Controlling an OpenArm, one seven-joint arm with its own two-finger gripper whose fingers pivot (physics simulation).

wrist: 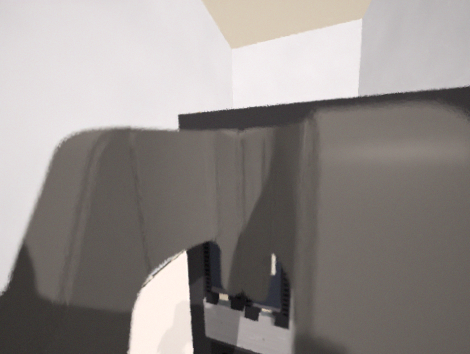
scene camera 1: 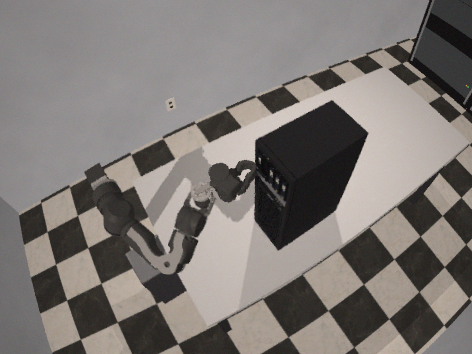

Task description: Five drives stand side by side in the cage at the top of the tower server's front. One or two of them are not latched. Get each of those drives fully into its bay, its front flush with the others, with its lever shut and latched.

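The black tower server [scene camera 1: 320, 170] [wrist: 210, 121] stands upright on the table. Its drive cage is at the top of the front, where upright drives show pale marks in the scene view; one drive [scene camera 1: 260, 160] is at the far-left end and others [scene camera 1: 277, 181] are to the right. My gripper [scene camera 1: 254, 169] [wrist: 251, 209] is shut and empty, its fingertips at the cage front near the left end. In the wrist view the fingers hide most of the cage; bluish drive parts [wrist: 215, 270] show beside the tips. Whether the levers there are latched is hidden.
A light strip [wrist: 225, 320] crosses the server's front below the drives. The white table [scene camera 1: 395, 110] extends behind and beside the server. The arm [scene camera 1: 192, 220] reaches in from the table's left end. A dark rack cabinet [scene camera 1: 445, 47] stands at the far right.
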